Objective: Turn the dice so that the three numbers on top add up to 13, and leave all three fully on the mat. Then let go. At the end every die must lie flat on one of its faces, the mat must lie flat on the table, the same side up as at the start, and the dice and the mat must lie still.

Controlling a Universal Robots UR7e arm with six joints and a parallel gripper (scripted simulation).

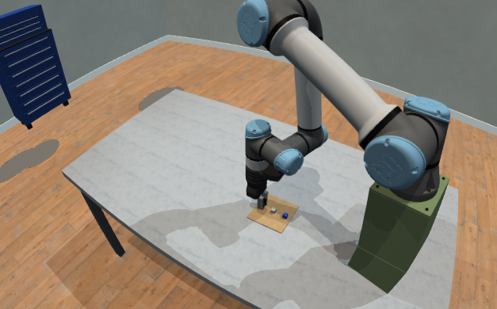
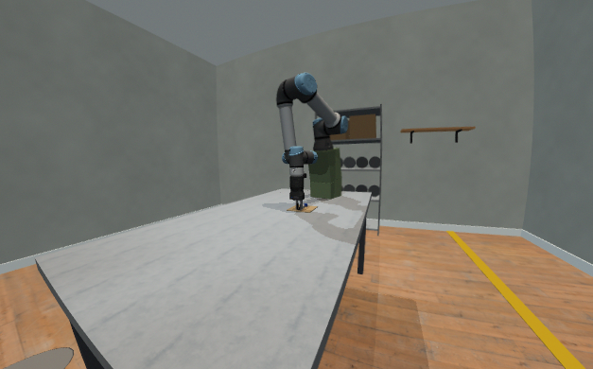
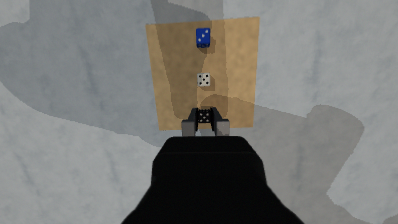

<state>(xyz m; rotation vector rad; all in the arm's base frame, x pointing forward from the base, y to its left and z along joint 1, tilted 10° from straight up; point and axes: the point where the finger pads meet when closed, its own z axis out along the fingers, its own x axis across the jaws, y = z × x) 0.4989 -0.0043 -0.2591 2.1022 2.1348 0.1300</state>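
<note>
The black die is 1 cm below my hand. Also, from my hand: blue die (10 cm behind, 1 cm below); then tan mat (5 cm behind, 2 cm below); then white die (5 cm behind, 1 cm below).
</note>
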